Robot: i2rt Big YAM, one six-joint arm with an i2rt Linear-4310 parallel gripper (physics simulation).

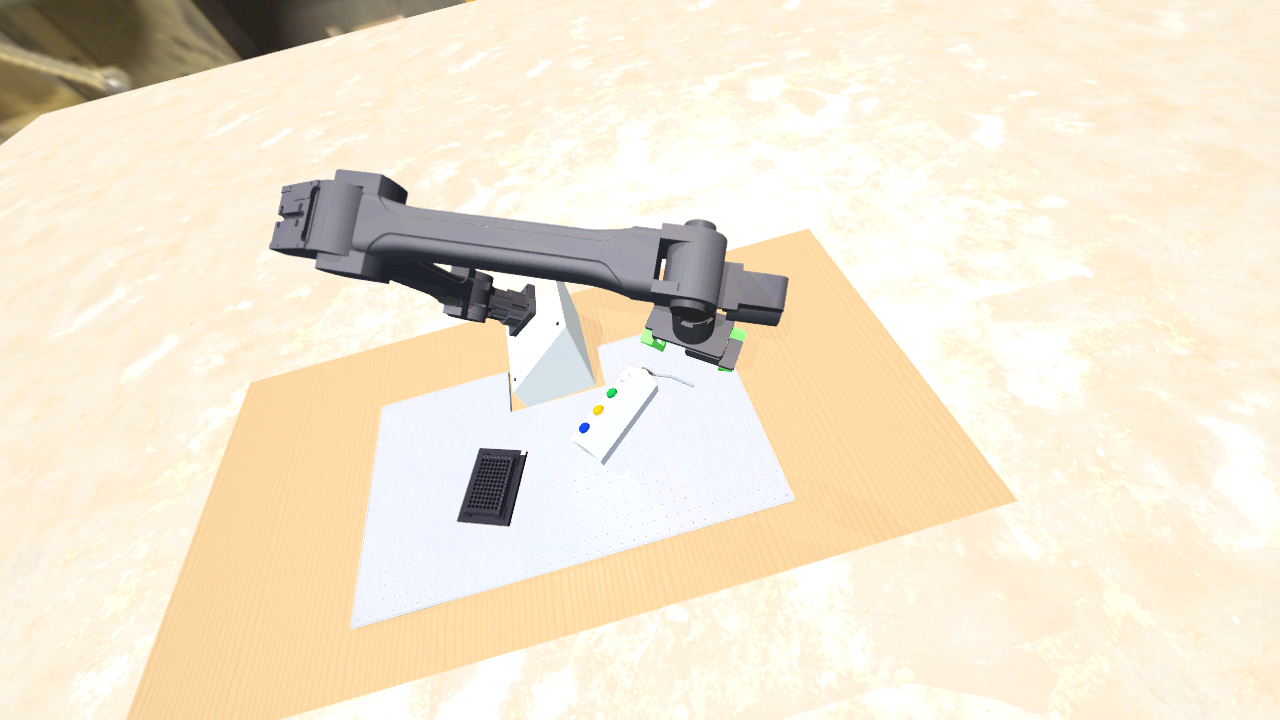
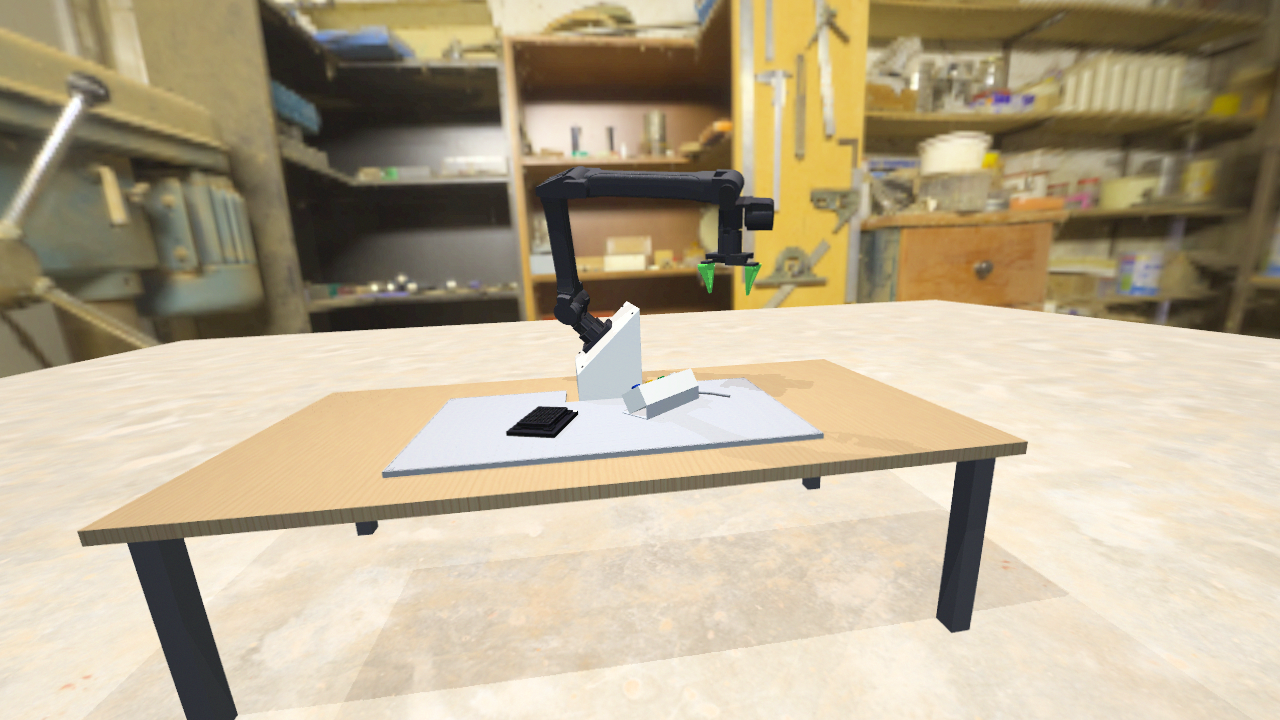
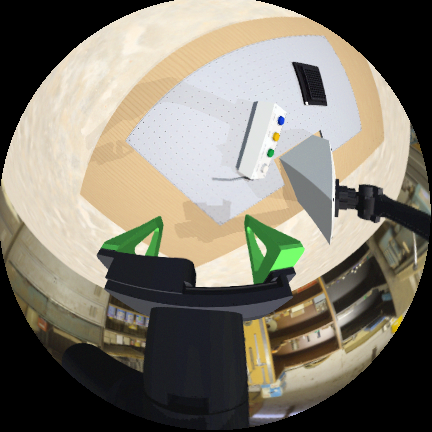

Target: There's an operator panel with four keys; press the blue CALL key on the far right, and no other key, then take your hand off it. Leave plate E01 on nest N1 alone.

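Places are measured from the arm's base along level axes (x back, y right, z up), in centimetres.
Pixels of known places: gripper, fingertip midpoint: point(image 1: 691, 357) point(image 2: 728, 294) point(image 3: 202, 219); arm's base, origin of the base link: point(image 1: 524, 311) point(image 2: 599, 337) point(image 3: 335, 196).
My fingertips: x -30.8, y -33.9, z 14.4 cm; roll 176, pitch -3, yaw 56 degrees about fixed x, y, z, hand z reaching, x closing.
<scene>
For each thing: its top centre in the pictures, then the offset to it from my fingertips. "spot": a spot on its surface instead. Level surfaces: height alone.
- white operator panel, middle of its top: point(image 1: 611, 403) point(image 2: 661, 375) point(image 3: 268, 143) dx +5.1, dy +16.8, dz -21.2 cm
- blue key, middle of its top: point(image 1: 583, 426) point(image 3: 281, 120) dx +1.4, dy +23.7, dz -22.2 cm
- yellow key, middle of its top: point(image 1: 597, 408) point(image 3: 276, 136) dx +4.9, dy +20.2, dz -22.2 cm
- green key, middle of its top: point(image 1: 611, 391) point(image 3: 271, 153) dx +8.5, dy +16.6, dz -22.2 cm
- white key, middle of its top: point(image 3: 265, 169) dx +12.0, dy +13.1, dz -22.2 cm
- black plate, middle of its top: point(image 1: 489, 483) point(image 2: 543, 414) point(image 3: 315, 83) dx -5.2, dy +47.0, dz -27.0 cm
- light perforated board, its level: dz -29.6 cm
- wooden table, its level: dz -30.9 cm
- thin grey cable, surface spot: point(image 3: 227, 178) spot: dx +12.0, dy +1.6, dz -29.4 cm
The white operator panel point(image 1: 629, 419) point(image 2: 669, 391) point(image 3: 253, 142) has its keys in a row on a sloping face. The blue key point(image 1: 583, 428) point(image 3: 281, 120) is at one end, then the yellow key point(image 1: 597, 410) point(image 3: 276, 136), the green key point(image 1: 611, 393) point(image 3: 270, 153) and a white key point(image 3: 265, 168) at the cable end. The black plate point(image 1: 490, 484) point(image 2: 543, 417) point(image 3: 315, 84) sits on its black nest point(image 1: 486, 520), apart from the panel. My gripper point(image 1: 691, 357) point(image 2: 729, 293) point(image 3: 202, 219) is open and empty, high above the board and off the panel's cable end, touching nothing.
The panel and nest stand on a light perforated board point(image 1: 716, 465) point(image 2: 751, 429) point(image 3: 165, 120) on the wooden table point(image 1: 859, 429) point(image 2: 930, 434). A white wedge-shaped arm base point(image 1: 554, 367) point(image 2: 610, 362) point(image 3: 312, 175) stands close behind the panel. A thin grey cable point(image 1: 675, 380) point(image 3: 227, 178) leaves the panel's white-key end.
</scene>
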